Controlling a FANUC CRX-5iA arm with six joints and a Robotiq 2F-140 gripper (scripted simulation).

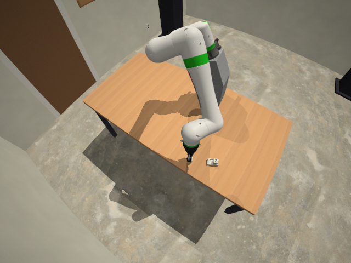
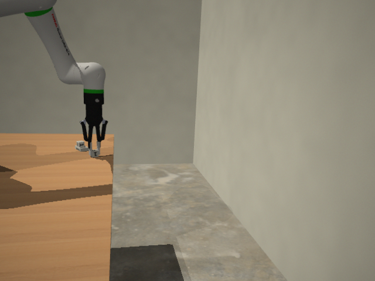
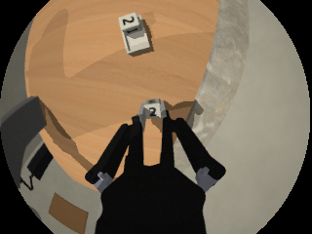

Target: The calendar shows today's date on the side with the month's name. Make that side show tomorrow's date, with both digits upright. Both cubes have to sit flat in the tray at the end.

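My gripper is now 70 mm past the calendar tray, 150 mm to the right of it and 30 mm above it. From my hand the other things lie so: white date cube (30 mm below).
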